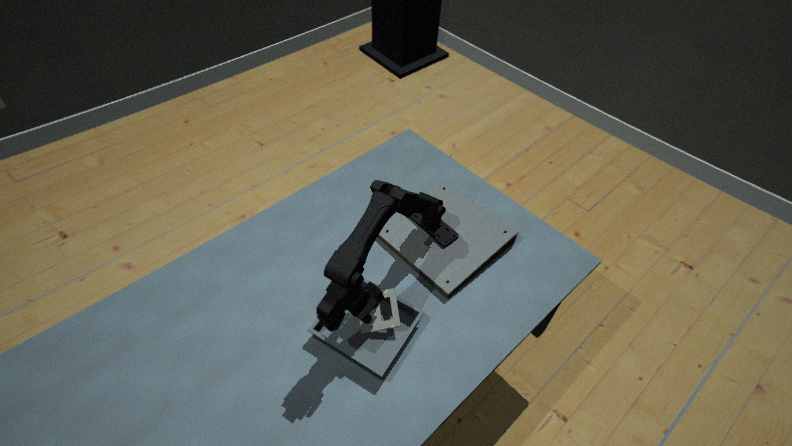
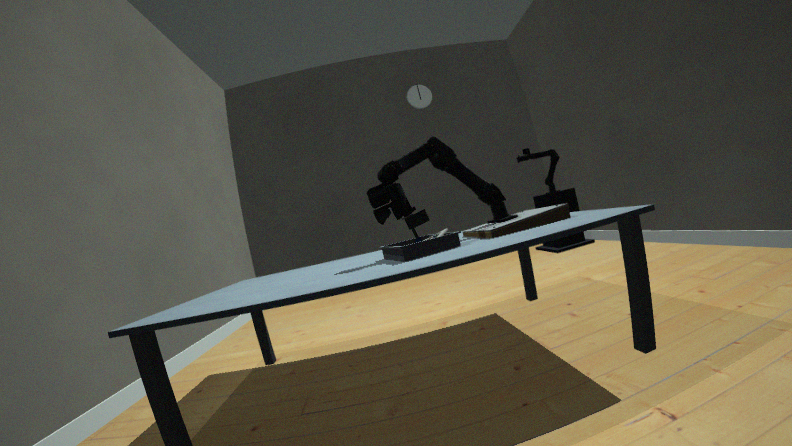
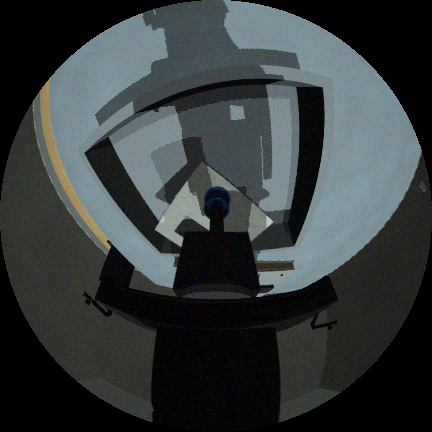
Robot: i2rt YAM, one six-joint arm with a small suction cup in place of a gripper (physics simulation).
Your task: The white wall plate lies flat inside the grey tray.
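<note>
The white wall plate (image 1: 389, 315) (image 2: 441, 233) (image 3: 183, 209), a square frame with an opening, hangs tilted inside the grey tray (image 1: 402, 347) (image 2: 421, 249) (image 3: 328, 160), its upper edge standing above the rim. My suction cup (image 1: 366, 319) (image 2: 414, 228) (image 3: 217, 201) presses on the plate's face and holds it. The arm bends down over the tray and casts a shadow across it. I cannot tell whether the plate's low corner touches the tray floor.
The arm's base stands on a grey mounting board (image 1: 476, 243) (image 2: 515, 221) just behind the tray on the blue-grey table (image 1: 165, 333) (image 2: 331, 277). The table's edge is close on the right. A black stand (image 1: 404, 33) (image 2: 553, 196) is on the floor beyond.
</note>
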